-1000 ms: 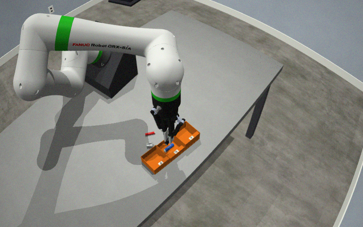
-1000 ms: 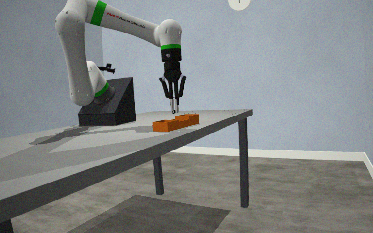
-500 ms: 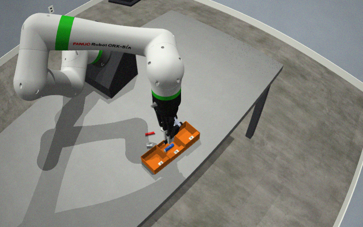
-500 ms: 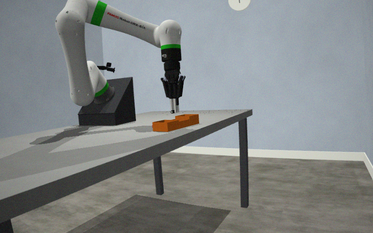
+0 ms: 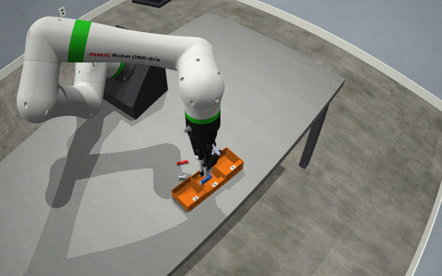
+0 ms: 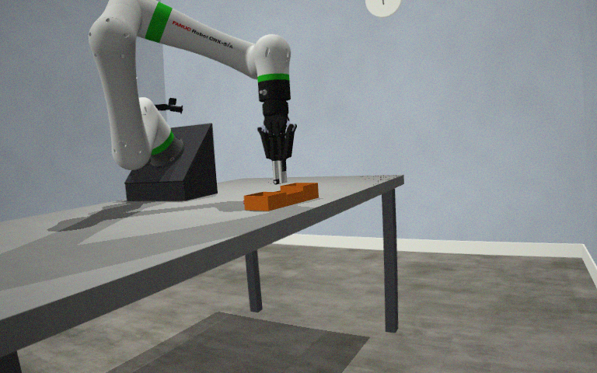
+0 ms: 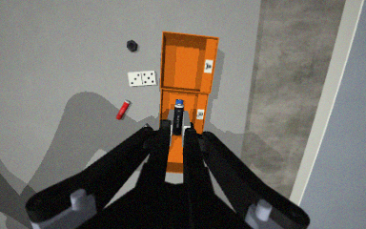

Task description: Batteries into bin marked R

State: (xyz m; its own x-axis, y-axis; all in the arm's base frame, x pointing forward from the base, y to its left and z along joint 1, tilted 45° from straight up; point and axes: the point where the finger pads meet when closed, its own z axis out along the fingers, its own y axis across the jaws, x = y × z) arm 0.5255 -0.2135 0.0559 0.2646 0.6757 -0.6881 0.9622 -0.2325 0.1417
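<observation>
Right now my hand is 30 mm above the black battery. Round my hand: orange bin 10 mm ahead, 70 mm below; blue battery 80 mm below; white domino 60 mm behind, 70 mm to the left, 90 mm below.
</observation>
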